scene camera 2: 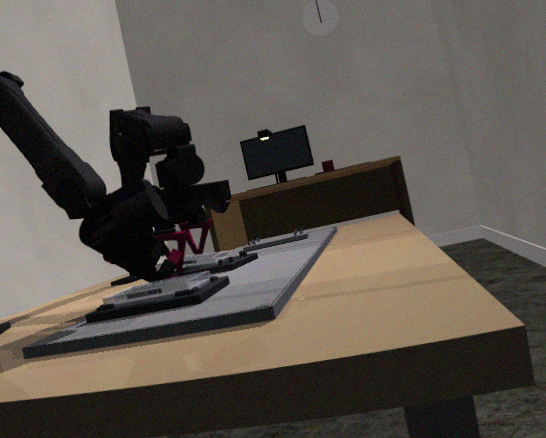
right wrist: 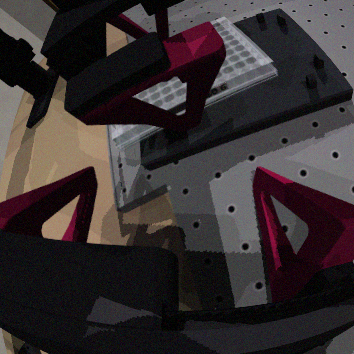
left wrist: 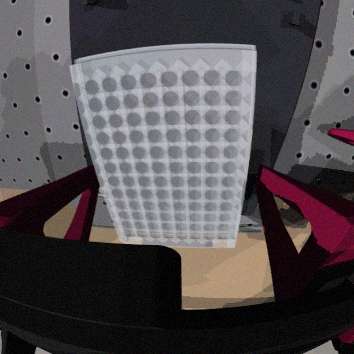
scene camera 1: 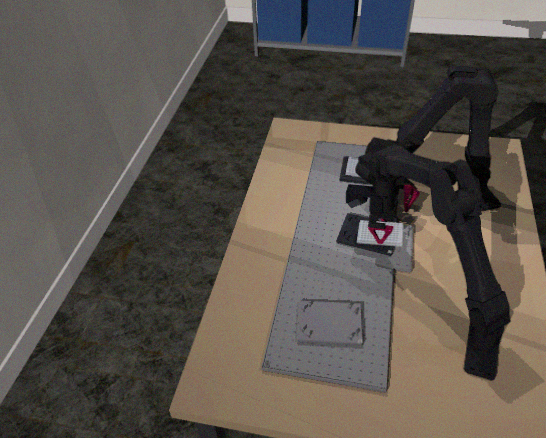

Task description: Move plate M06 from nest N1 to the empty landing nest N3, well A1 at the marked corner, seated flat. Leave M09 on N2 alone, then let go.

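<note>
Plate M06 [scene camera 1: 395, 237] [scene camera 2: 207, 257] [left wrist: 170, 150] [right wrist: 240, 50], clear with round wells, lies off-centre on the dark nest N1 [scene camera 1: 349, 234] [left wrist: 200, 25] [right wrist: 300, 65] and overhangs one end. My left gripper [scene camera 1: 381, 231] [left wrist: 176, 173] is open, its fingers standing either side of the plate's long sides; one finger partly hides it in the right wrist view. My right gripper [right wrist: 174, 175] is open and empty, beside N1. Landing nest N3 [scene camera 1: 330, 343] [scene camera 2: 280, 242] is grey and empty. Plate M09 [scene camera 1: 352, 166] [scene camera 2: 165, 290] sits on dark nest N2 [scene camera 1: 347, 178] [scene camera 2: 150, 311]. Well A1 is unreadable.
The nests stand on a grey perforated board [scene camera 1: 320, 275] [scene camera 2: 250, 312] on the wooden table [scene camera 1: 235, 300] [scene camera 2: 400, 295]. A grey slab [scene camera 1: 404, 262] juts past the board's edge beside N1. Both arms crowd close together around N1 and N2.
</note>
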